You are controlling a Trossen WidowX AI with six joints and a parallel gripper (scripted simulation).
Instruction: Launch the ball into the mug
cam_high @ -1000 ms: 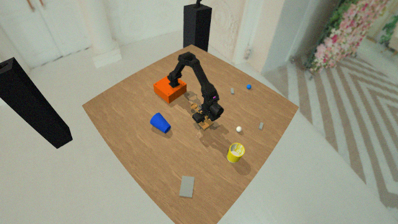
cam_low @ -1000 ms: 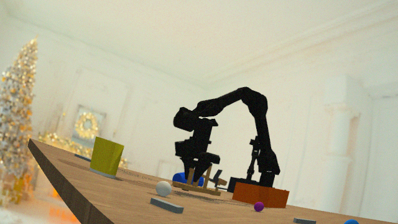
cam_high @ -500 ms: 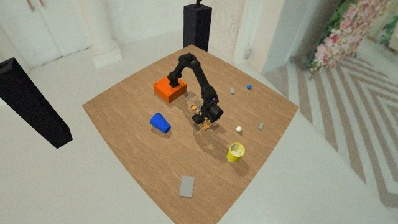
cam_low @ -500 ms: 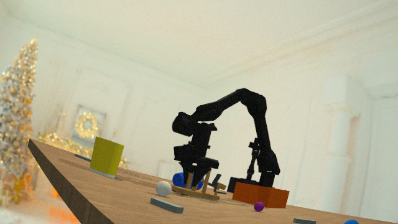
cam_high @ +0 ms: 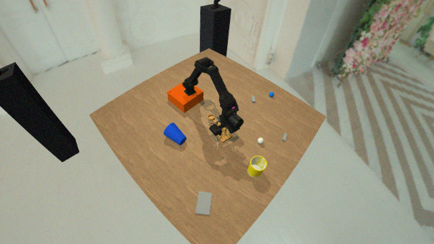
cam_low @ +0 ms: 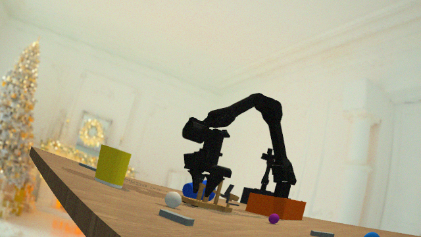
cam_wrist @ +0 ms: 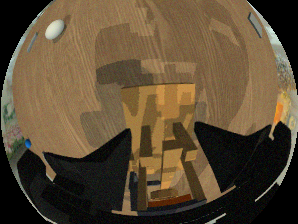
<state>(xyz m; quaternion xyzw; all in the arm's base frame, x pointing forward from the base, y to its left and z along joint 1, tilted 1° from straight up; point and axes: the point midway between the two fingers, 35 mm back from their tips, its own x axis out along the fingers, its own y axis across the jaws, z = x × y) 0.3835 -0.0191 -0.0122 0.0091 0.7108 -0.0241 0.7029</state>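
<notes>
My gripper tip is now 21 cm to the right of the purple ball, 13 cm past it and 2 cm above it. The rest, counted from my gripper tip: yellow mug: 30 cm ahead, 2 cm to the right, 1 cm below; then wooden catapult: 7 cm behind, 2 cm to the left, 2 cm above; then white ball: 18 cm ahead, 15 cm to the left, 2 cm below.
</notes>
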